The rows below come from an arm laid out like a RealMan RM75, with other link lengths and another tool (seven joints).
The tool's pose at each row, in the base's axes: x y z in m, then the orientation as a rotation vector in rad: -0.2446, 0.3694, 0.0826, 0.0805, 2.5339, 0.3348; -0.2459, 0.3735, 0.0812, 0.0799, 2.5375, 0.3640; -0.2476, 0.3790, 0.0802, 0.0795, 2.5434, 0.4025; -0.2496, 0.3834, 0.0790, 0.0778, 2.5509, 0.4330; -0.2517, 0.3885, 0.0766, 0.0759, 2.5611, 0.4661; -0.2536, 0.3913, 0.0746, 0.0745, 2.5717, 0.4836; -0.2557, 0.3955, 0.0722, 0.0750, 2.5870, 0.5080; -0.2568, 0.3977, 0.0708, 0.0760, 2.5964, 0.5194; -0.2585, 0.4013, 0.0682, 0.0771, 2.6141, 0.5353; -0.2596, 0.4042, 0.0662, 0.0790, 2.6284, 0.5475; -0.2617, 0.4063, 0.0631, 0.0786, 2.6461, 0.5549; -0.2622, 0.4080, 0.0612, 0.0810, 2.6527, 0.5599; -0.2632, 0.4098, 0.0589, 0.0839, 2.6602, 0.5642
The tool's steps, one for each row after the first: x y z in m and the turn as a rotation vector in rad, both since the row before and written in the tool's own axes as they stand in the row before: 0.0024, 0.0036, 0.0013, -0.0203, 0.0073, 0.0066; 0.0027, 0.0050, 0.0012, -0.0264, 0.0112, 0.0090; 0.0029, 0.0039, 0.0011, -0.0207, 0.0120, 0.0065; 0.0037, 0.0041, 0.0023, -0.0220, 0.0154, 0.0072; 0.0030, 0.0020, 0.0015, -0.0109, 0.0133, 0.0042; 0.0036, 0.0032, 0.0022, -0.0144, 0.0190, 0.0076; 0.0019, 0.0016, 0.0013, -0.0062, 0.0110, 0.0044; 0.0032, 0.0024, 0.0025, -0.0079, 0.0199, 0.0065; 0.0023, 0.0019, 0.0022, -0.0057, 0.0158, 0.0058; 0.0035, 0.0008, 0.0024, -0.0022, 0.0185, 0.0038; 0.0015, 0.0008, 0.0020, -0.0019, 0.0070, 0.0036; 0.0021, 0.0008, 0.0022, -0.0012, 0.0077, 0.0039
